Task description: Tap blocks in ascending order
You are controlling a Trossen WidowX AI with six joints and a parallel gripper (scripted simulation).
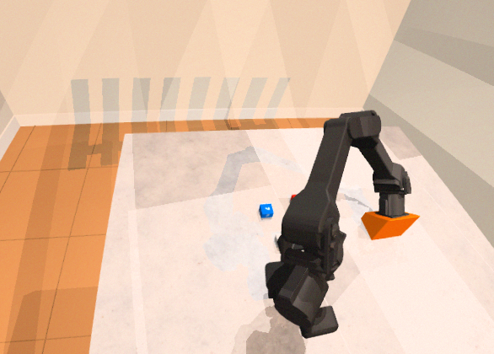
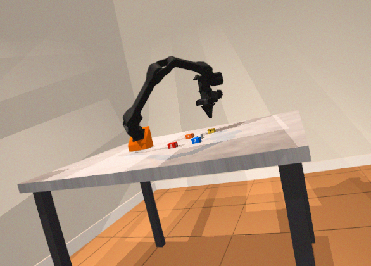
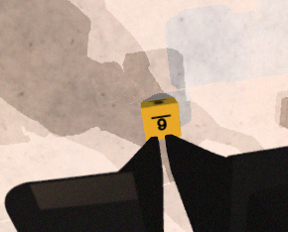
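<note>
Now: the blue block 25 cm to the right of my gripper tip, 6 cm below it and 2 cm behind it. From my gripper tip the other things lie so: white block 15 cm to the right, 6 cm below, 4 cm behind; then orange block 11 cm behind, 6 cm below, 5 cm to the right; then yellow block 6 cm below, 1 cm behind.
</note>
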